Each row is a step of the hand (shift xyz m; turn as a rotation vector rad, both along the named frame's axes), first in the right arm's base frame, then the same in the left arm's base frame.
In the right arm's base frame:
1: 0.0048 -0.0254 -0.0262 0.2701 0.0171 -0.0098
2: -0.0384 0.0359 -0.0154 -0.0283 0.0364 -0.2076
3: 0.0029 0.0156 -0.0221 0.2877 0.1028 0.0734
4: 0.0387 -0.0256 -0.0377 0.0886 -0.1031 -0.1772
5: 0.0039 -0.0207 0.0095 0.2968 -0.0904 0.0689
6: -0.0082 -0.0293 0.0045 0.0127 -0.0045 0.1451
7: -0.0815 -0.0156 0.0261 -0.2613 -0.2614 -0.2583
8: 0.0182 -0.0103 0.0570 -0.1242 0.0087 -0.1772
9: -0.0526 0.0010 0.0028 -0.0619 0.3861 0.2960
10: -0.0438 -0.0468 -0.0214 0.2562 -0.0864 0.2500
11: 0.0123 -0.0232 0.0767 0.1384 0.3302 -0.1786
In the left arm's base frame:
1: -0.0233 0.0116 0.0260 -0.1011 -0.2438 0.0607
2: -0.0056 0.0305 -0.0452 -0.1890 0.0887 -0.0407
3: -0.0234 0.0010 -0.0139 -0.0385 -0.3114 -0.0174
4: -0.0454 -0.0148 0.0360 -0.1841 0.0096 0.1260
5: 0.0099 -0.0014 0.0208 -0.0245 -0.2671 0.1704
6: 0.0102 0.0135 0.0257 0.1321 -0.0611 0.0063
7: 0.0533 0.0682 -0.0086 -0.1261 0.3942 0.1790
8: 0.0484 -0.0336 0.0144 -0.1255 0.1715 -0.0418
9: 0.0200 0.0460 -0.0160 0.2554 -0.1497 -0.3910
10: -0.0003 0.0592 0.0326 0.1582 -0.2952 0.1530
11: 0.0703 -0.0319 0.0249 -0.2496 -0.1486 -0.2751

